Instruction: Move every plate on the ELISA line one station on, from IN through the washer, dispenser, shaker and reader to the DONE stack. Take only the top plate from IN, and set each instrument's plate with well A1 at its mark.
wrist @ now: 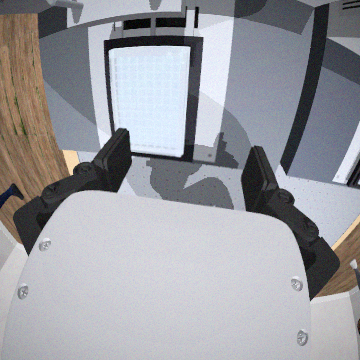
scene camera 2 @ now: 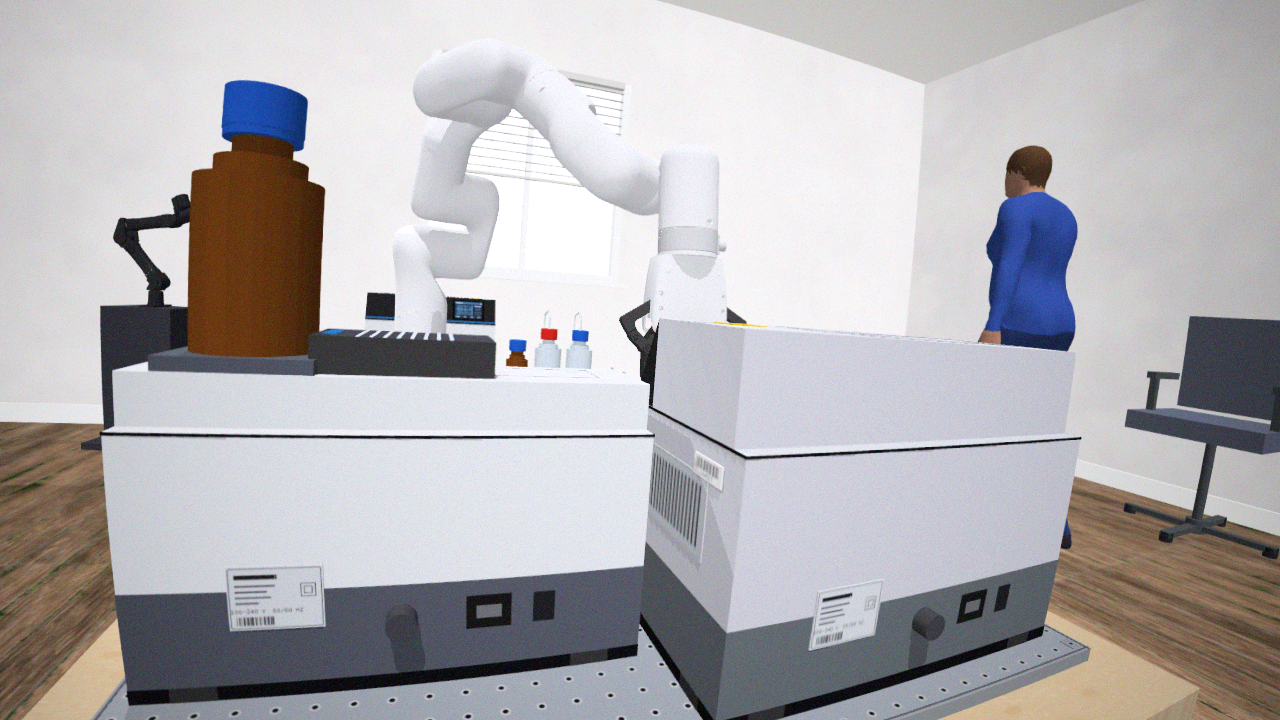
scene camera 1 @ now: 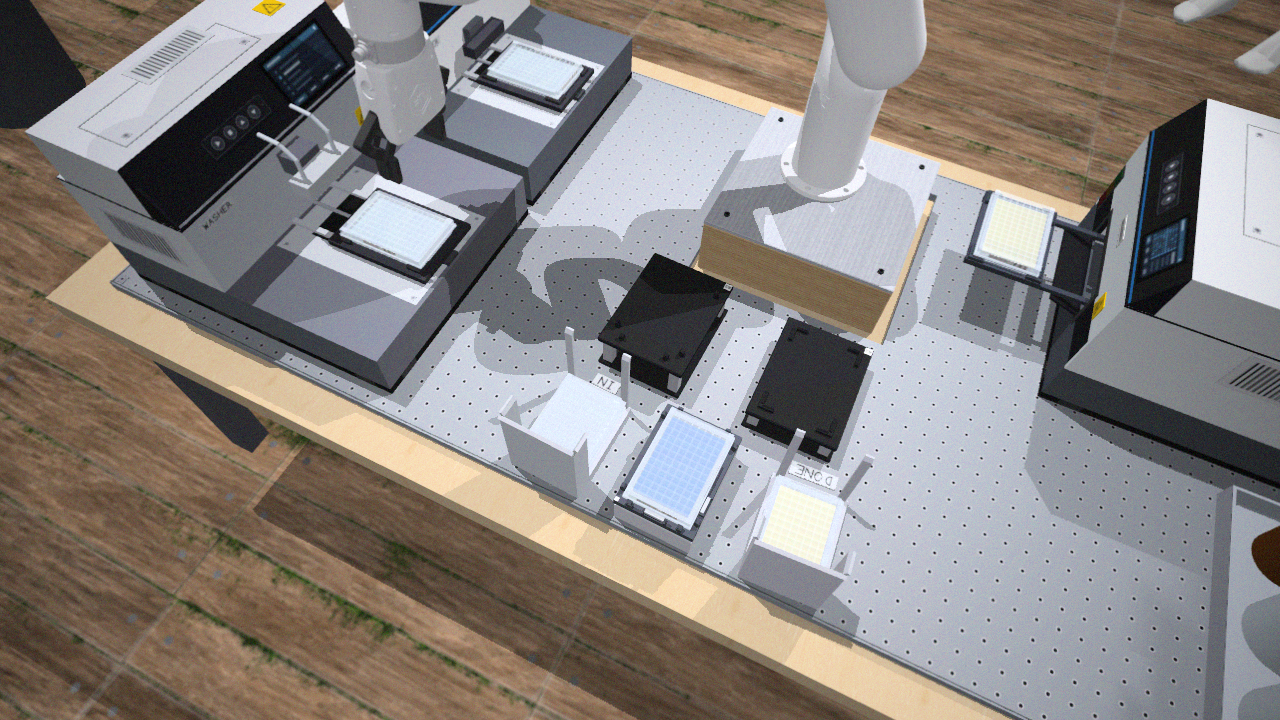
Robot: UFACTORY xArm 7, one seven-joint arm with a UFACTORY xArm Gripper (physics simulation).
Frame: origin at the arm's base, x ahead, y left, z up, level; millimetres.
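Seen in the pictures: gripper, fingertip midpoint: [wrist: 187, 152] [scene camera 1: 414, 157]; arm's base at its link origin: [scene camera 1: 822, 170].
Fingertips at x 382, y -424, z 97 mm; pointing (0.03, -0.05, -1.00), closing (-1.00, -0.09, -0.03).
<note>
Pixels of each thing's top centre, then the offset from my fingertips to it. "spot": a spot on its surface instead.
- pale blue plate at its top centre: [wrist: 145, 103] [scene camera 1: 396, 224] 56 mm ahead, 4 mm right, 77 mm down
- pale plate at its top centre: [scene camera 1: 535, 66] 315 mm back, 50 mm right, 76 mm down
- pale yellow plate at its top centre: [scene camera 1: 1017, 228] 398 mm back, 701 mm left, 66 mm down
- pale flat top at a spot on its surface: [scene camera 1: 580, 413] spot: 126 mm ahead, 339 mm left, 150 mm down
- brown bottle at a spot on its surface: [scene camera 2: 255, 259] spot: 385 mm back, 278 mm right, 109 mm up
My gripper [scene camera 1: 411, 150] [wrist: 187, 152] is open and empty, above the washer's deck. A pale blue plate [scene camera 1: 398, 230] [wrist: 150, 100] lies flat in the black carrier of the washer [scene camera 1: 210, 246], below and ahead of the fingers in the wrist view. Another pale plate [scene camera 1: 535, 71] lies on the instrument behind it. A blue plate [scene camera 1: 680, 465] lies on a low holder between the IN and DONE nests. A pale yellow plate [scene camera 1: 1014, 232] is on the right instrument's extended tray; another yellow plate [scene camera 1: 799, 523] is in DONE. IN shows a pale flat top [scene camera 1: 580, 413]. The A1 marks are too small to read.
Two upright white hooked tubes [scene camera 1: 299, 143] stand near the washer's face. Two black raised blocks [scene camera 1: 666, 313] [scene camera 1: 805, 385] stand between the arm's base [scene camera 1: 805, 295] and the nests. In scene camera 2, a brown bottle [scene camera 2: 255, 259] stands on an instrument; the instrument housings hide the fingertips.
</note>
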